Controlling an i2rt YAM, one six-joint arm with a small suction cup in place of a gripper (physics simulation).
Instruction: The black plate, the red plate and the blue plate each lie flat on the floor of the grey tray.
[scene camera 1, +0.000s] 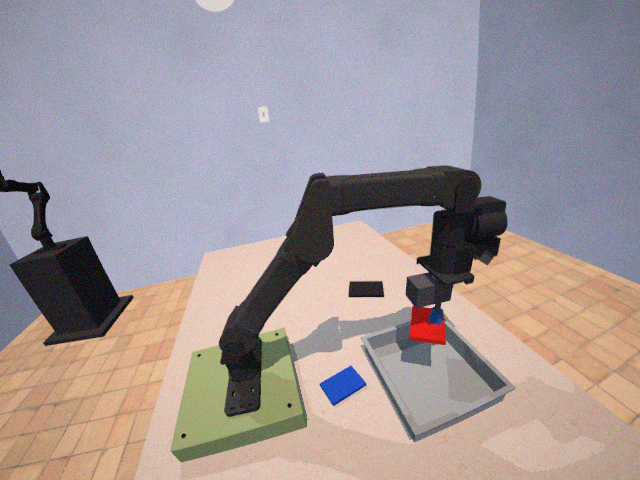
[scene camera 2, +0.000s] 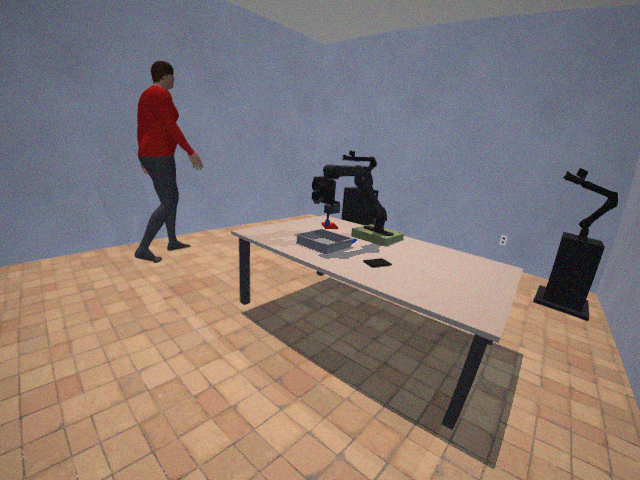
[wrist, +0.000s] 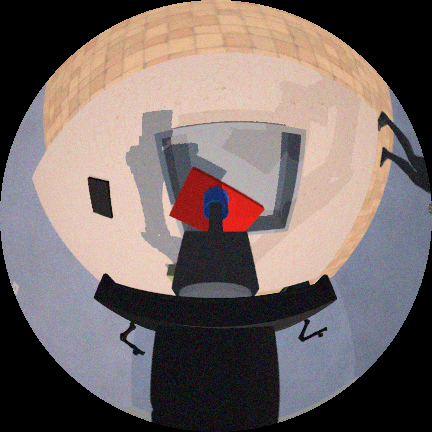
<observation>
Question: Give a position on a black plate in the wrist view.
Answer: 98, 188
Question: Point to a grey tray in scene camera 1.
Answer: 432, 386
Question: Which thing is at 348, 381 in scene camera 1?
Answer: A blue plate.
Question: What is the suction cup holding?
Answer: A red plate.
</observation>
